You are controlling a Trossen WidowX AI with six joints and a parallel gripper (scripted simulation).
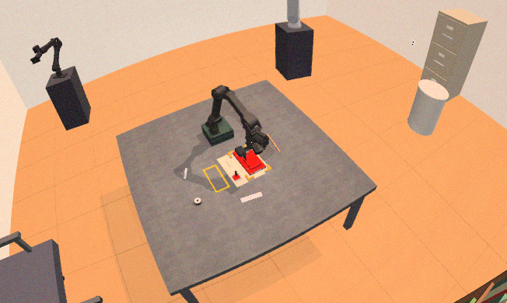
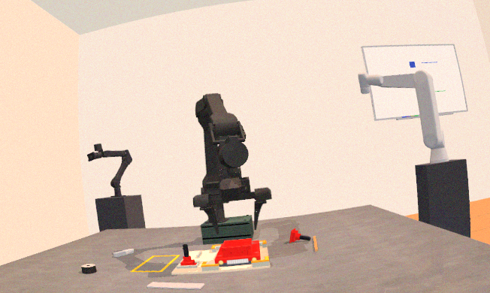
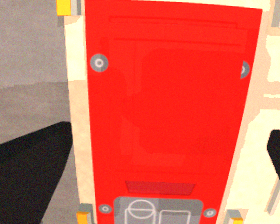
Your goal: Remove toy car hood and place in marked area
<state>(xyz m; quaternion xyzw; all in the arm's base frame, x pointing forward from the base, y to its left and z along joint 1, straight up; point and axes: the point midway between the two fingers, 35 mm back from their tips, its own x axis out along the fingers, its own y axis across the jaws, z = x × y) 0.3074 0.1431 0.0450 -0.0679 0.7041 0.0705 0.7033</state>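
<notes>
The hood is 4 cm below my gripper tip.
</notes>
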